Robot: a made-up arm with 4 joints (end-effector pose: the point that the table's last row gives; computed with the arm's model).
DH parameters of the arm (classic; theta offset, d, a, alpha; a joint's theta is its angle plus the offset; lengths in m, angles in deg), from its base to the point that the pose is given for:
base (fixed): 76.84 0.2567 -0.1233 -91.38
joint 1: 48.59 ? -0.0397 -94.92
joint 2: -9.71 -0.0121 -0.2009 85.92
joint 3: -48.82 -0.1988 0.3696 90
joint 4: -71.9 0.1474 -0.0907 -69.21
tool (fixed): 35.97 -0.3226 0 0
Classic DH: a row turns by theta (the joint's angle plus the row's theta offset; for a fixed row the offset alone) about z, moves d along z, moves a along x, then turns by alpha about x.
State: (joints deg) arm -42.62 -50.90 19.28 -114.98
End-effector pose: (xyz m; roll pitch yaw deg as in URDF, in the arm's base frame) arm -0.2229 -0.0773 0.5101 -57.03 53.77 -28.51
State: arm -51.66 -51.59 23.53 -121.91
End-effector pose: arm -0.2554 -0.0721 0.4890 -47.99 53.19 -27.21
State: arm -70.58 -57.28 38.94 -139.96
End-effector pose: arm -0.3212 -0.0052 0.3919 -30.90 48.78 -29.14
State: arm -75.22 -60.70 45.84 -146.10
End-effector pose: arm -0.3330 0.0352 0.3395 -26.34 45.72 -31.21
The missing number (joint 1, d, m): -0.0698
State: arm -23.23 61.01 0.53 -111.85
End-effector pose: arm 0.0582 0.1348 0.5540 -8.48 48.72 -91.39
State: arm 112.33 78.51 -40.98 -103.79
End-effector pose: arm -0.2171 0.0576 -0.1443 -73.62 -46.63 -24.48
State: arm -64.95 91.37 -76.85 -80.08
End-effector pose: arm -0.3998 -0.0646 0.4448 95.52 9.64 -38.14
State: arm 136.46 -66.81 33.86 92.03
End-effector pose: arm -0.1288 -0.6112 0.1248 108.71 -24.60 148.43
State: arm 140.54 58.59 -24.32 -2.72
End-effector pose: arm 0.0659 0.1714 0.1234 161.75 21.10 -10.27
